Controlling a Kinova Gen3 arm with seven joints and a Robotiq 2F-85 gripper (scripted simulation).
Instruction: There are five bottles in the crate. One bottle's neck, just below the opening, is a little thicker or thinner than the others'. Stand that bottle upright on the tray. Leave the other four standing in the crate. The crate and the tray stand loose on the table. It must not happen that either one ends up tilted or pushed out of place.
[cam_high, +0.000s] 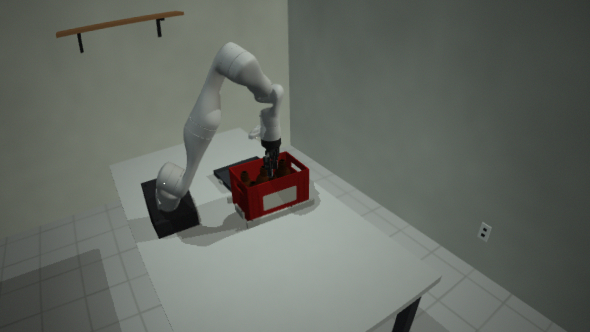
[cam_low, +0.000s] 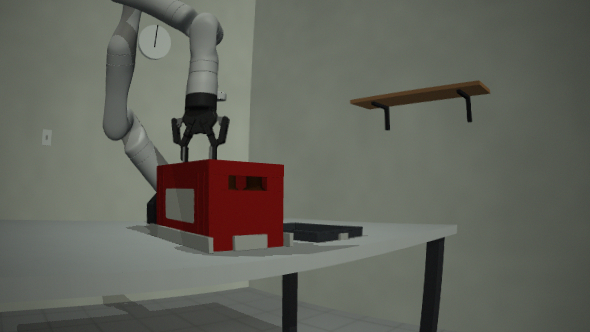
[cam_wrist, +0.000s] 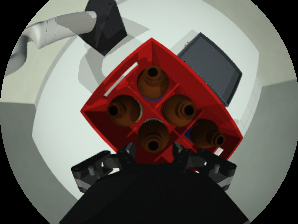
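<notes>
Now: hand 11 cm above the red crate and 4 cm to the right of it. Round my hand: dark tray: 32 cm to the left, 18 cm below, 1 cm behind.
</notes>
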